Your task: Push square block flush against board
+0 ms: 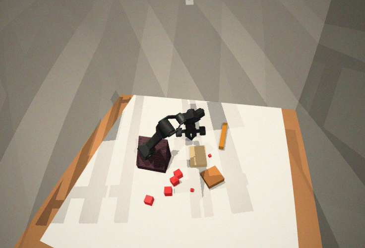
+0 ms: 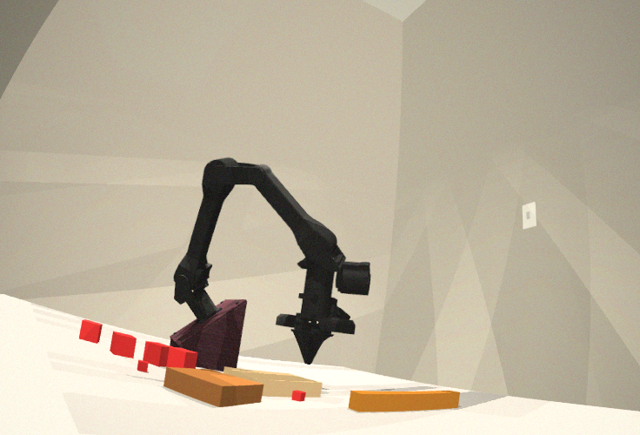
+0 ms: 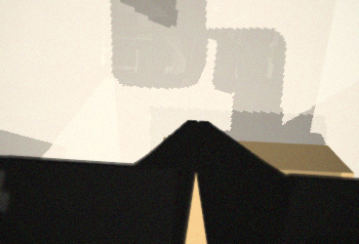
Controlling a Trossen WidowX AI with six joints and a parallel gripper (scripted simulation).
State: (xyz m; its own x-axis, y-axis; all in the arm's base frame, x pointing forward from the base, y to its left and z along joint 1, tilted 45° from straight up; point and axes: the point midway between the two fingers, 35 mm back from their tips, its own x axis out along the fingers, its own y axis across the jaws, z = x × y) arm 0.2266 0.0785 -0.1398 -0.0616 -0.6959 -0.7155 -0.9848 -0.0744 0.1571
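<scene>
My gripper tip is now 10 cm to the left of the pale yellow slab, 5 cm short of it and 4 cm above it. Round my gripper tip: orange square block 23 cm to the right, 15 cm ahead, 4 cm below; then board 21 cm ahead, 9 cm to the left, 4 cm below.
</scene>
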